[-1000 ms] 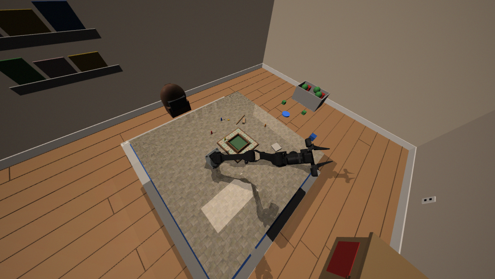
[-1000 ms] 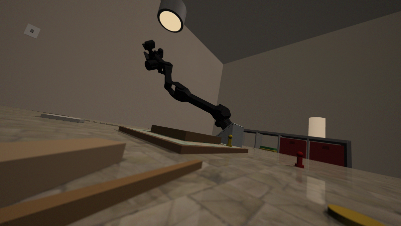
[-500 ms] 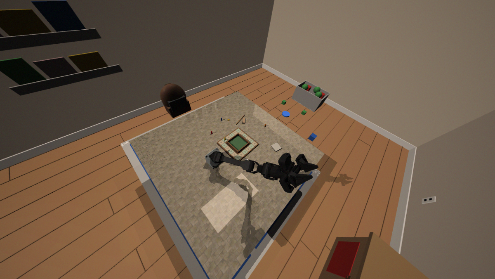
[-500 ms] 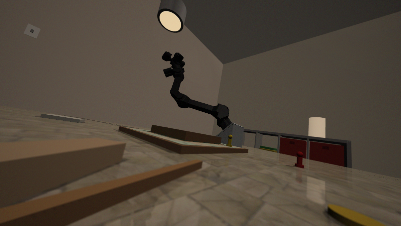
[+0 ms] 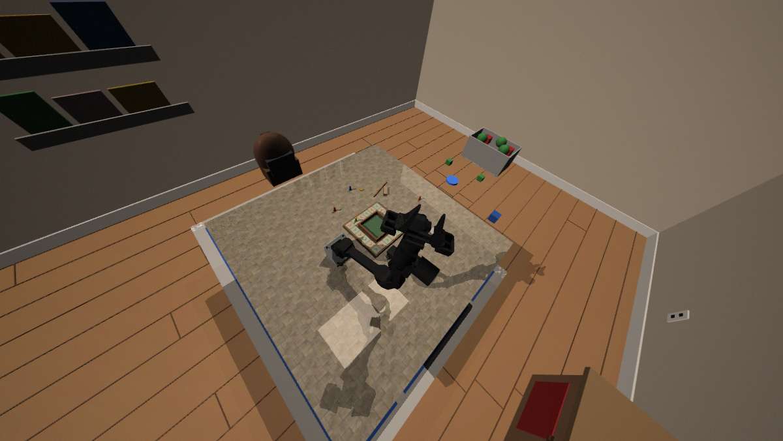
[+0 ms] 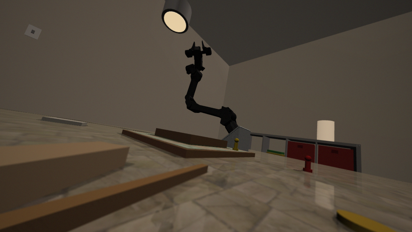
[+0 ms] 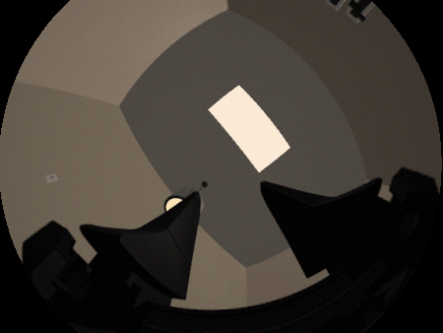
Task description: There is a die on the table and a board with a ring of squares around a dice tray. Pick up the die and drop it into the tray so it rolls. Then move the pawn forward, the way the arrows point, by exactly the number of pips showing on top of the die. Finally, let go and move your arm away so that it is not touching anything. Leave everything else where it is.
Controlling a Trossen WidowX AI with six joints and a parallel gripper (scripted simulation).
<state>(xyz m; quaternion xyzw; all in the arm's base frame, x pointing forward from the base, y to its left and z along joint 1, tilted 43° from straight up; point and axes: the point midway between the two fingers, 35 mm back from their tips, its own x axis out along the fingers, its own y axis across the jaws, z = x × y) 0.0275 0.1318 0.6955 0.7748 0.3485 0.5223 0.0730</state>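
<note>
The white die lies 690 mm below my gripper tip, 180 mm to the left of it and 160 mm ahead of it. Also, from my gripper tip: green dice tray: 690 mm below, 370 mm to the left, 240 mm ahead; yellow pawn: 670 mm below, 480 mm to the left, 170 mm ahead; small white block: 700 mm below, 480 mm ahead, 80 mm to the left.
</note>
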